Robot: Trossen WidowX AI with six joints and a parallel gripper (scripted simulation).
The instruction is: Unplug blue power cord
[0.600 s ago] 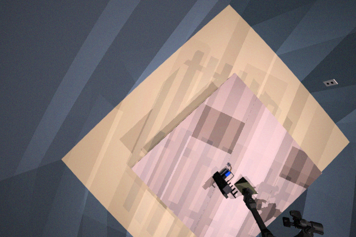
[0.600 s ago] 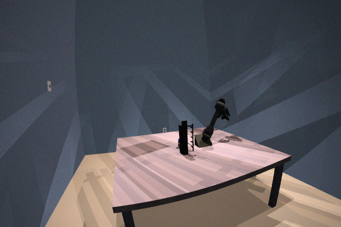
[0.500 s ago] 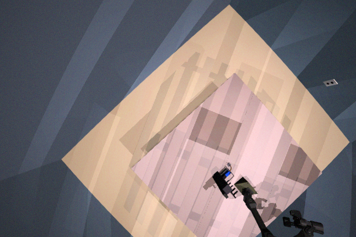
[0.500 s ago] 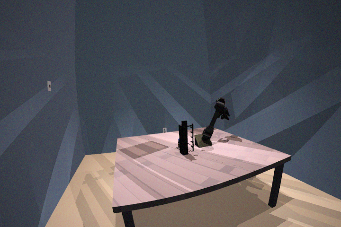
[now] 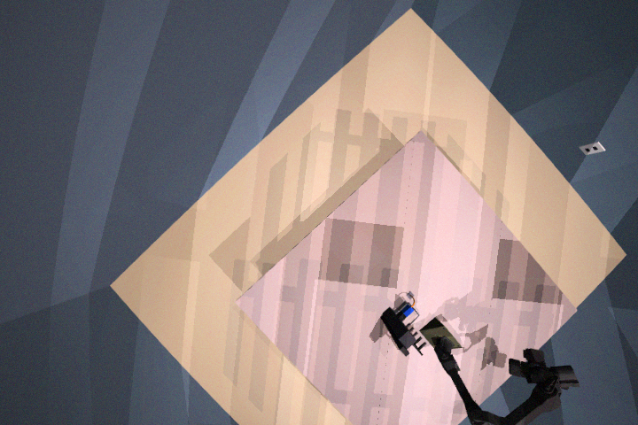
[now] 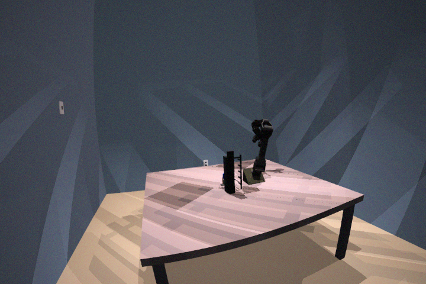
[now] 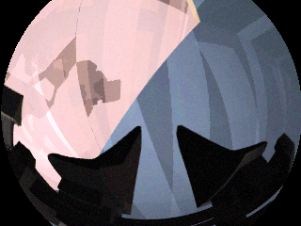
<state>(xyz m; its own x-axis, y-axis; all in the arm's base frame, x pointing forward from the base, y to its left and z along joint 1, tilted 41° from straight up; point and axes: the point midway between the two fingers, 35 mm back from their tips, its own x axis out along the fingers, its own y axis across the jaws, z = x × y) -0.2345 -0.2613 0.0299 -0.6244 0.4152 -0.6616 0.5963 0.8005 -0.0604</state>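
Now: the blue plug 51 cm ahead of my gripper tip, 21 cm to the left of it and 15 cm below it. Also, from my gripper tip: grey piece 50 cm ahead, 13 cm to the left, 25 cm below.
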